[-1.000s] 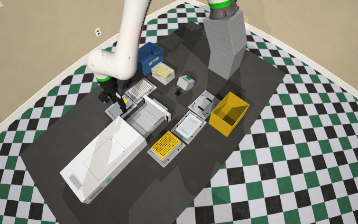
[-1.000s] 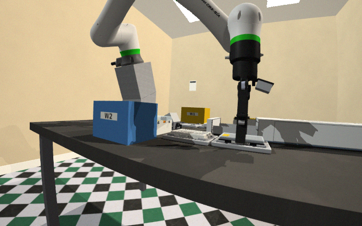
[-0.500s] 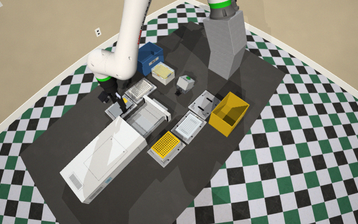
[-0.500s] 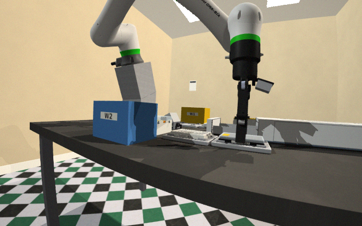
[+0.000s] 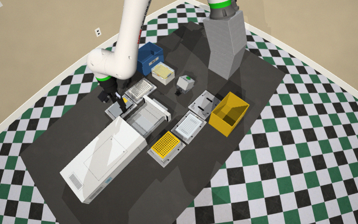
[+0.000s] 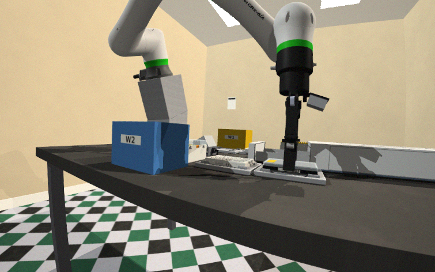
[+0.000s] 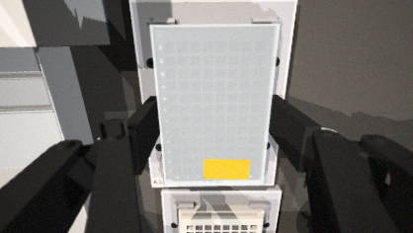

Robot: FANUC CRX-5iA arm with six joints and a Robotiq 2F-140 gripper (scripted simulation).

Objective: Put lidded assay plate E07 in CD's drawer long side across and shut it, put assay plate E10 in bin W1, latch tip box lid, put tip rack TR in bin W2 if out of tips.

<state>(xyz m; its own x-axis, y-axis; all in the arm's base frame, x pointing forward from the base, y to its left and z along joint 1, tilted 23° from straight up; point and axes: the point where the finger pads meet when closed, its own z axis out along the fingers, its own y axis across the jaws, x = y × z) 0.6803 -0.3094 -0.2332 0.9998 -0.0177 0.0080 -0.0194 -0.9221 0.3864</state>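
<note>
Right now the nest N2 is 40 mm below my hand. The rest, counted from my hand: lid 20 mm below; black assay plate 20 mm below; white plate 170 mm behind, 30 mm below.
</note>
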